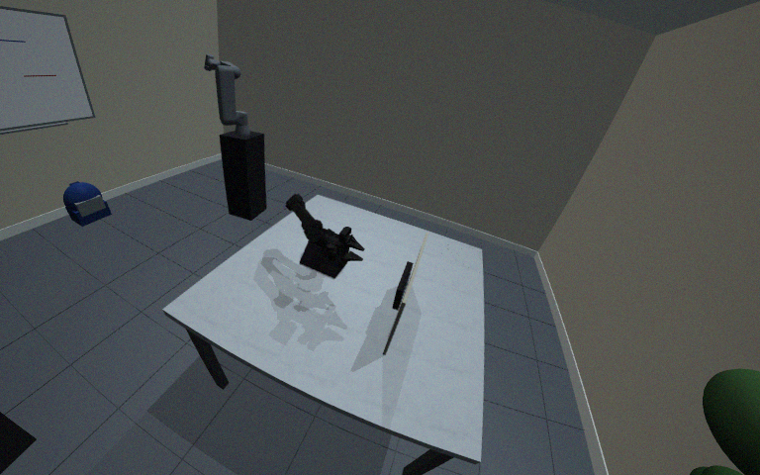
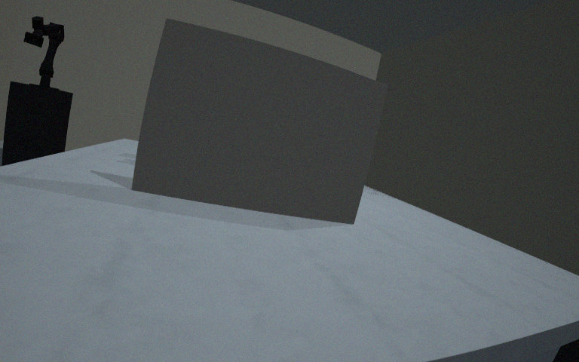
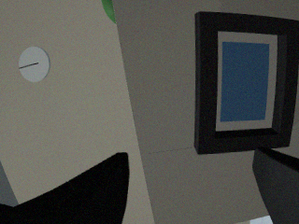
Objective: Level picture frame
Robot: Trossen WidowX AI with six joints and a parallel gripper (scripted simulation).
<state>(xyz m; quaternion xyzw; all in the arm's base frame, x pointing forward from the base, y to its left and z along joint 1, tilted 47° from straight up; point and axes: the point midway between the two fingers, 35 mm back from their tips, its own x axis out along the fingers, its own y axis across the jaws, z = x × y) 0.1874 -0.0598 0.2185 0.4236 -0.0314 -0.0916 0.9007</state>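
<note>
Right now my gripper tip is 190 mm short of the picture frame, 10 mm to the left of it and 90 mm above it. From my gripper tip the other things lie so: wall panel: 210 mm ahead, 10 mm to the right, 110 mm below.
</note>
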